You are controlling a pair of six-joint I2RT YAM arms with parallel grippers.
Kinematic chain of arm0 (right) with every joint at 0, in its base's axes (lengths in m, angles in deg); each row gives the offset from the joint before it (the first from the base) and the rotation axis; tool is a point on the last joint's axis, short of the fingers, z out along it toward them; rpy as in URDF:
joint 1: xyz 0 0 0.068 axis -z
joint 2: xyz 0.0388 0.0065 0.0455 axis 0.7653 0.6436 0
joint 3: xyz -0.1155 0.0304 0.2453 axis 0.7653 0.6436 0
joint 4: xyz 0.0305 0.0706 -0.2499 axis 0.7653 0.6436 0
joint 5: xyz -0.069 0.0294 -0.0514 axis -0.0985 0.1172 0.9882
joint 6: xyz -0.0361 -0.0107 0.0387 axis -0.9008 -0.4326 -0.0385
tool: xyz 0 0 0 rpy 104.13 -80.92 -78.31
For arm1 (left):
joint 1: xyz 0 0 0.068 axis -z
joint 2: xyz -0.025 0.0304 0.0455 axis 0.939 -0.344 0
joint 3: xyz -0.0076 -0.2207 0.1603 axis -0.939 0.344 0
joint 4: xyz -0.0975 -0.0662 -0.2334 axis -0.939 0.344 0
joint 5: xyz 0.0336 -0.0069 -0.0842 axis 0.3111 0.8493 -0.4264
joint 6: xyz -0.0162 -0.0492 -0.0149 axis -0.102 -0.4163 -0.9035
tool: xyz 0 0 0 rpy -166.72 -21.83 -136.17
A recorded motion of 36 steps. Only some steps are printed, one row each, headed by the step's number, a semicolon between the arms.
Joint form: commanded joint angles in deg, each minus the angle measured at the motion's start. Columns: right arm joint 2, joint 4, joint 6, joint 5, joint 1, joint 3; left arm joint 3, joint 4, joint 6, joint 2, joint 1, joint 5.
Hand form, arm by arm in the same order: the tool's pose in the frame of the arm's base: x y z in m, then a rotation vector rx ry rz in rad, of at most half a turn. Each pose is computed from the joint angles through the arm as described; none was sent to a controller.
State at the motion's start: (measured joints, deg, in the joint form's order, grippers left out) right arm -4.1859 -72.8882 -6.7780 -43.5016 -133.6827 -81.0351; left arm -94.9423 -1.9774 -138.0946 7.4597 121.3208 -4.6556
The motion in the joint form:
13: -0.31 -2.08 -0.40 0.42 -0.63 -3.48; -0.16 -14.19 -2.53 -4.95 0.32 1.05
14: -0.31 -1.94 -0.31 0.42 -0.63 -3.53; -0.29 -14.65 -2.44 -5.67 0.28 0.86
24: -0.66 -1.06 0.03 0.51 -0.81 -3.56; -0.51 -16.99 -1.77 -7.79 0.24 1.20
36: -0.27 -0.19 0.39 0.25 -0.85 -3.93; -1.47 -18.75 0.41 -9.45 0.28 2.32
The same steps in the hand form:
13: 0.0442 0.2529 0.2986 -1.0864 1.2898 0.3080; 0.0939 -0.1255 0.1978 -1.0793 1.9229 -2.1477
14: 0.0442 0.2529 0.2987 -1.0868 1.2913 0.3083; 0.0946 -0.1264 0.1977 -1.0771 1.9277 -2.1459
24: 0.0433 0.2517 0.2987 -1.0915 1.2969 0.3089; 0.0971 -0.1290 0.1984 -1.0628 1.9156 -2.1442
36: 0.0431 0.2532 0.2978 -1.1041 1.3041 0.3091; 0.0999 -0.1317 0.2034 -1.0198 1.8849 -2.1322

